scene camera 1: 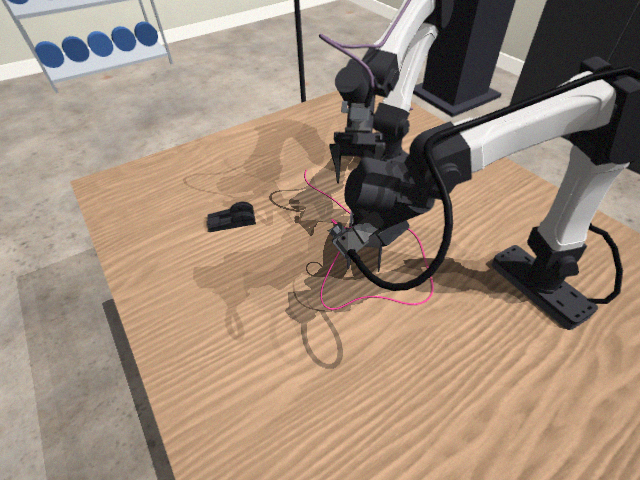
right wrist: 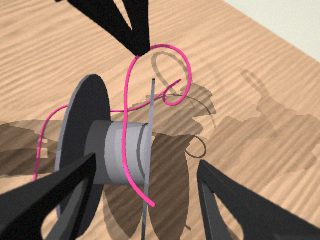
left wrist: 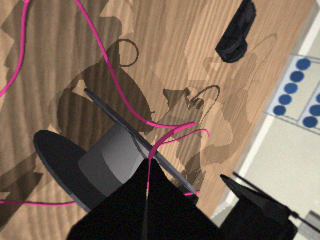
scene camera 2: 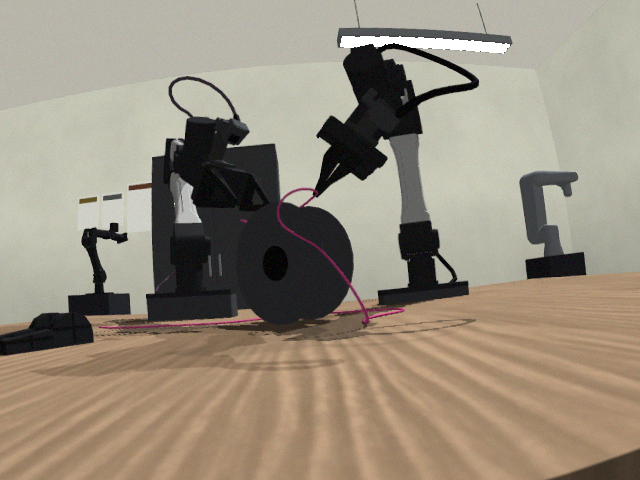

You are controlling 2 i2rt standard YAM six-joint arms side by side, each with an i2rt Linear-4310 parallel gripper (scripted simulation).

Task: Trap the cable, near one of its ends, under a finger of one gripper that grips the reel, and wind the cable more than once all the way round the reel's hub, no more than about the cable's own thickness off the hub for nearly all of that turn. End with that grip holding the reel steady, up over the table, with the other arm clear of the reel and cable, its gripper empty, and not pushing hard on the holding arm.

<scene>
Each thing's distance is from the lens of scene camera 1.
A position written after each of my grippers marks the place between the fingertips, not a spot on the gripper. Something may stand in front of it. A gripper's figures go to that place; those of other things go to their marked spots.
my left gripper (scene camera 1: 355,225): 78 cm
my right gripper (scene camera 1: 354,183): 87 cm
small black device (scene camera 1: 240,214): 104 cm
</scene>
